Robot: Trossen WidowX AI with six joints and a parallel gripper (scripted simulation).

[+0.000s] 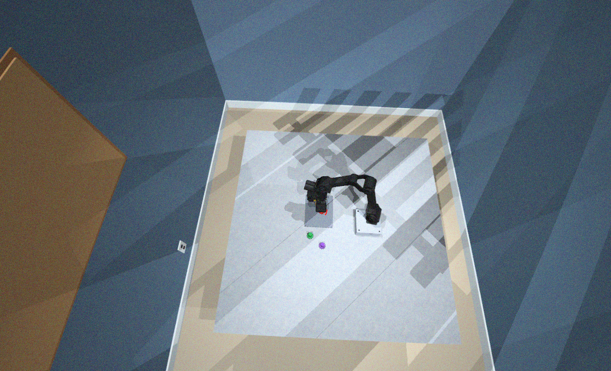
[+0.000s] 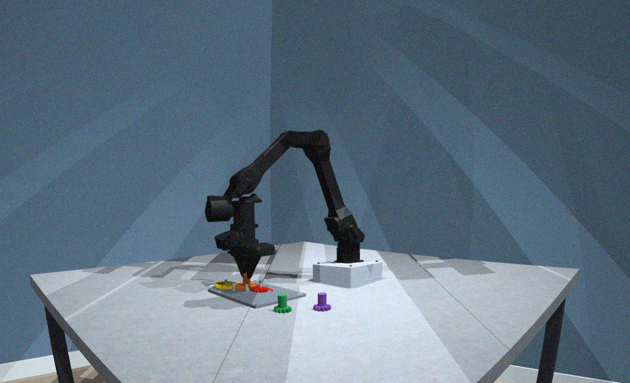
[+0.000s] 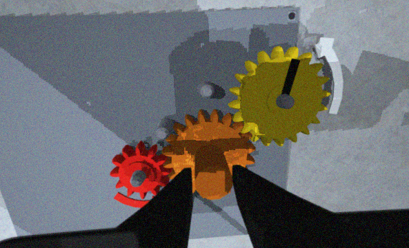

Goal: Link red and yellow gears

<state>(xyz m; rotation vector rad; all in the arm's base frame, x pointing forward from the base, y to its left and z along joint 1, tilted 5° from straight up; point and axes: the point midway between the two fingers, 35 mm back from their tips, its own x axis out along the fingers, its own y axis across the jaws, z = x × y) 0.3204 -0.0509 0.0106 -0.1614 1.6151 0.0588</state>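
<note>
Right now the orange gear is 10 mm below my gripper tip. From my gripper tip the other things lie so: red gear (50 mm to the left, 20 mm below, 20 mm behind); then yellow gear (40 mm to the right, 40 mm ahead, 20 mm below); then grey board (40 mm to the left, 30 mm below).
</note>
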